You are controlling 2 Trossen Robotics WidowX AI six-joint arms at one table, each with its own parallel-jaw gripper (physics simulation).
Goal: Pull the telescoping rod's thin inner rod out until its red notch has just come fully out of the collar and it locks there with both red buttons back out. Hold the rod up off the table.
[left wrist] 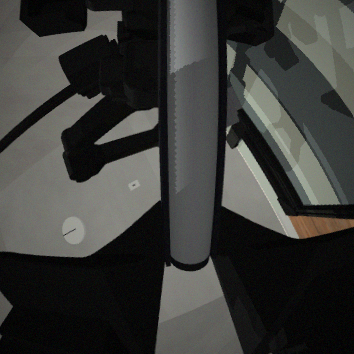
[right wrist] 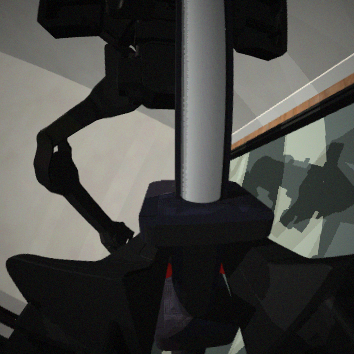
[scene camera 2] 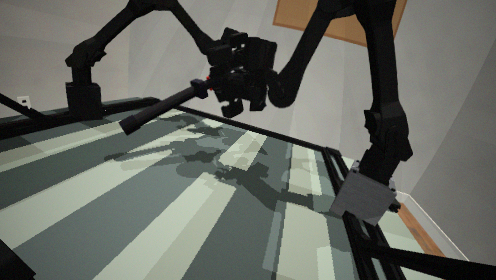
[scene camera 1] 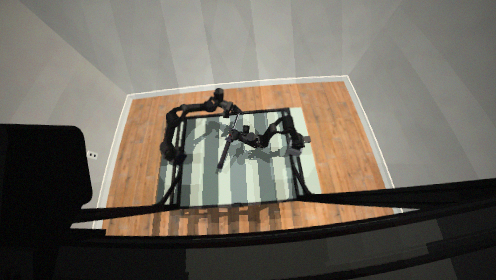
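Observation:
The rod's dark outer tube slants in the air above the table. Its dark block-like collar is at the tube's inner end. The thin grey inner rod runs out of it; no red notch shows on it in the wrist views. Red buttons show at both sides beneath the collar, the left one and the right one. My right gripper is shut on the outer tube beside the collar. My left gripper is shut on the inner rod near its far end.
The striped table top lies below the rod, with shadows on it. A black frame edges it. The two grippers are close together, and the right arm reaches in from the right. Wood floor surrounds the table.

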